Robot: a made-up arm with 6 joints. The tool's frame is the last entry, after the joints. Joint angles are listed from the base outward.
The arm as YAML. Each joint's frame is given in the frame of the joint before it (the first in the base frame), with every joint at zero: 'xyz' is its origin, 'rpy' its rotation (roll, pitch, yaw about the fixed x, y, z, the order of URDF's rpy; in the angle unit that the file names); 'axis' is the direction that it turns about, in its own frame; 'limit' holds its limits. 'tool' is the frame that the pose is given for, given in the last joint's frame.
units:
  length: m
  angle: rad
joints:
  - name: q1
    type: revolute
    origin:
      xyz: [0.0, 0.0, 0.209]
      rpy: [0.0, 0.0, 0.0]
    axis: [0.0, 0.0, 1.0]
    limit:
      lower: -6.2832
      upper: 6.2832
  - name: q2
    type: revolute
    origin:
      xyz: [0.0, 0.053, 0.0]
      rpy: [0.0, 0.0, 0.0]
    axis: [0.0, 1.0, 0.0]
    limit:
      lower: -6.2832
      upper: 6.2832
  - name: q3
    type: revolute
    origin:
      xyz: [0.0, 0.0, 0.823]
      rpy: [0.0, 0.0, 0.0]
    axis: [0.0, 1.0, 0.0]
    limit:
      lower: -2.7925
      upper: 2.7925
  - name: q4
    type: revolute
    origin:
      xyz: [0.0, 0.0, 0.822]
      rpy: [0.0, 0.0, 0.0]
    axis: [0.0, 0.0, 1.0]
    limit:
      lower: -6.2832
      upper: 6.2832
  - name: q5
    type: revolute
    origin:
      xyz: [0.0, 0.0, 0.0]
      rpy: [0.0, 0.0, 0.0]
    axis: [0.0, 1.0, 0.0]
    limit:
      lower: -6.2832
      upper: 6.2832
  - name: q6
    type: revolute
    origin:
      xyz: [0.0, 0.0, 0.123]
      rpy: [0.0, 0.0, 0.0]
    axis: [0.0, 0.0, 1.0]
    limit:
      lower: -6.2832
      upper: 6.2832
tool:
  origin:
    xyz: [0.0, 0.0, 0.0]
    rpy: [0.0, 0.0, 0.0]
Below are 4 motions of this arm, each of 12 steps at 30 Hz.
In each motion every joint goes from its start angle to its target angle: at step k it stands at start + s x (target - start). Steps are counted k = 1, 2, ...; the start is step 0. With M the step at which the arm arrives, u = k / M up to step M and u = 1 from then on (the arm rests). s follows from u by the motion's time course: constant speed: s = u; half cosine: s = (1 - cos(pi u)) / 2; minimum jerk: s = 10 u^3 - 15 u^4 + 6 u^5.
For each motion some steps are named. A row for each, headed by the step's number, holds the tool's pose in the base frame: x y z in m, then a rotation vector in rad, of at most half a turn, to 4 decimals.
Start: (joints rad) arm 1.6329 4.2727 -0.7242 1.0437 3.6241 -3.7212
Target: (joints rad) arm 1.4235 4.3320 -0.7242 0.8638 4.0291 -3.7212
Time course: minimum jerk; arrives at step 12
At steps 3, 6, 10, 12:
3: 0.0403 -1.0040 -0.8049 0.6255 1.0328 2.8081
6: -0.0330 -1.0208 -0.7967 0.8557 1.1573 2.6531
10: -0.1264 -1.0342 -0.7898 1.1158 1.2808 2.4451
12: -0.1338 -1.0350 -0.7893 1.1352 1.2893 2.4282

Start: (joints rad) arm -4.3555 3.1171 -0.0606 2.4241 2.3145 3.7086
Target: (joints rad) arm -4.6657 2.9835 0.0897 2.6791 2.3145 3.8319
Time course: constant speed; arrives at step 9
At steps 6, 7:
6: -0.1326 0.2074 -1.3397 -0.8281 0.7175 2.7049
7: -0.1246 0.2241 -1.3384 -0.7880 0.7423 2.6623

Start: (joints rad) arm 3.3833 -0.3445 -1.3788 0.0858 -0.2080 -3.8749
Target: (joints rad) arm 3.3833 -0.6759 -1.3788 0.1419 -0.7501 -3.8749
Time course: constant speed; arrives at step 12
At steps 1, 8, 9, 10, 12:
1: 1.1962 0.2432 0.7769 -0.8763 1.8098 -0.2359
8: 1.2523 0.2625 0.5050 -1.0831 2.2630 -0.0762
9: 1.2551 0.2641 0.4666 -1.1119 2.3270 -0.0491
10: 1.2566 0.2655 0.4285 -1.1405 2.3909 -0.0209
12: 1.2561 0.2673 0.3533 -1.1969 2.5177 0.0395

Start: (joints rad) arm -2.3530 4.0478 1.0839 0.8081 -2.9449 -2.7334
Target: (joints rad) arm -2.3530 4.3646 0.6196 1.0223 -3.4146 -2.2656
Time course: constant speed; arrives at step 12
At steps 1, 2, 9, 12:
1: 0.9505 0.9015 -0.0160 1.0836 -1.7802 0.1331
2: 0.9627 0.9091 -0.0035 1.0602 -1.7514 0.1812
9: 1.0448 0.9540 0.0913 0.9480 -1.5545 0.5313
12: 1.0774 0.9690 0.1341 0.9274 -1.4749 0.6852

